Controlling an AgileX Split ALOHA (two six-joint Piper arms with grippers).
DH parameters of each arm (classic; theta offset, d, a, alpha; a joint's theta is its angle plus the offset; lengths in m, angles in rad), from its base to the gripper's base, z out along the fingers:
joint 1: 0 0.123 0 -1.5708
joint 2: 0.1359 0 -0.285 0
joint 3: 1.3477 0 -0.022 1.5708
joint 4: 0 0.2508 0 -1.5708
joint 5: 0 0 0.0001 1.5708
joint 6: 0 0.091 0 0
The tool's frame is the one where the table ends.
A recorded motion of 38 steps. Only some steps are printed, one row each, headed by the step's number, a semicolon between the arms.
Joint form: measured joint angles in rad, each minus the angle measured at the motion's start. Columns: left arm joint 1, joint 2, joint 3, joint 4, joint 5, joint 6; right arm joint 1, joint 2, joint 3, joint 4, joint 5, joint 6.
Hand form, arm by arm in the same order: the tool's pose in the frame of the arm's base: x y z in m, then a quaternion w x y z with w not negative. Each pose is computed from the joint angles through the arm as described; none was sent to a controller.
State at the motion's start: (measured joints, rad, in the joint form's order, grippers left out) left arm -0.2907 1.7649 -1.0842 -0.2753 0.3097 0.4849; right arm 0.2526 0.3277 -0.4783 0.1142 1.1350 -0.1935
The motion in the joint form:
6: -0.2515 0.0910 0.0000 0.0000 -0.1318 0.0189; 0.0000 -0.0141 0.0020 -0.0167 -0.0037 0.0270
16: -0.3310 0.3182 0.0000 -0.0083 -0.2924 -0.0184; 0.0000 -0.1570 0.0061 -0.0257 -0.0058 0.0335
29: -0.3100 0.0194 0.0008 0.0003 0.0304 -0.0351; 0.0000 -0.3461 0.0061 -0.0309 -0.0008 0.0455
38: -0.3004 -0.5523 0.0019 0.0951 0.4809 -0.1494; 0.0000 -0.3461 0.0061 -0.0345 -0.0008 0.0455
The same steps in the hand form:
6: 0.3268 -0.2020 0.1729 0.34216 0.36161 0.86392 -0.07620; 0.0354 0.0174 0.2603 0.33511 -0.19104 0.92046 0.06299
16: 0.3229 -0.2319 0.0925 0.30768 0.37223 0.87278 -0.07096; 0.0166 0.0118 0.2633 0.40045 -0.18611 0.89502 0.06282
29: 0.2993 -0.2151 0.1910 0.29366 0.37874 0.87135 -0.10524; -0.0094 0.0047 0.2639 0.48247 -0.17664 0.85531 0.06684
38: 0.2010 -0.1489 0.3458 0.34536 0.38300 0.84722 -0.12752; -0.0093 0.0044 0.2639 0.48260 -0.17653 0.85539 0.06505

